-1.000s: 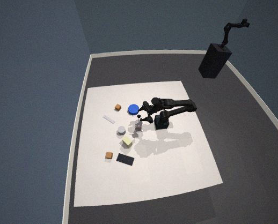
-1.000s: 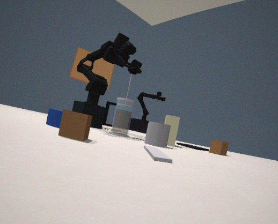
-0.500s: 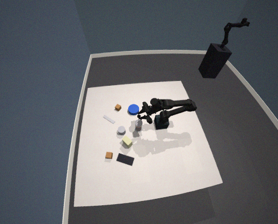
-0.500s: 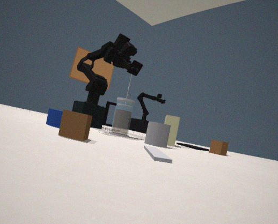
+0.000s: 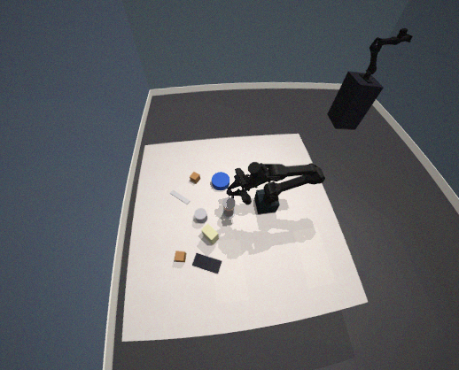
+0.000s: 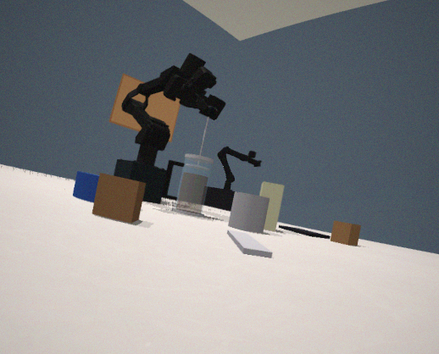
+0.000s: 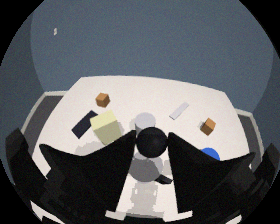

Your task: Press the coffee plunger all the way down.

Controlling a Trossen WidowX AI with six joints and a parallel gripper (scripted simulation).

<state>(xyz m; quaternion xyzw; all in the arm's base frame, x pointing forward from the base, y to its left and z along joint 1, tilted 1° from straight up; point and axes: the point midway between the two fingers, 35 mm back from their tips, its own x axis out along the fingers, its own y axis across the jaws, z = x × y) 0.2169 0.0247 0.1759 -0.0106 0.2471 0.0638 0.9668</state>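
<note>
My gripper tip is now 13 cm above the coffee press, 2 cm to the left of it and 1 cm past it. From my gripper tip the other things lie so: grey cylinder (22 cm below, 16 cm ahead, 3 cm to the left); then yellow block (20 cm below, 15 cm to the left, 10 cm ahead).
</note>
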